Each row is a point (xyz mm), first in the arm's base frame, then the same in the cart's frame.
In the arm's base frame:
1: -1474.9 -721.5 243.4
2: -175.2 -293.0 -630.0
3: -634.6 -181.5 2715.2
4: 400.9 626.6 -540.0
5: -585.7 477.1 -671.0
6: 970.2 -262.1 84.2
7: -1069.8 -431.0 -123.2
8: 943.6 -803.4 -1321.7
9: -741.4 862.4 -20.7
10: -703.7 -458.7 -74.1
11: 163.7 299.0 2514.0
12: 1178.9 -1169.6 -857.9
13: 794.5 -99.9 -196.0
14: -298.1 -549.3 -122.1
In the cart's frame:
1: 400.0 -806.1 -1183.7
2: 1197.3 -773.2 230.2
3: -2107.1 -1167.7 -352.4
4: 930.5 -205.2 1120.1
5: 1064.1 87.9 166.6
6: 523.0 -1354.9 1245.0
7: 707.6 -636.7 -674.1
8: 2010.2 -1540.8 1090.8
9: 343.3 362.3 138.6
10: 675.1 -819.7 -353.7
11: -1990.9 -1021.9 582.4
12: 1640.4 -2056.8 1130.1
13: 757.9 -1082.2 1166.9
14: 751.8 -1055.1 -16.5

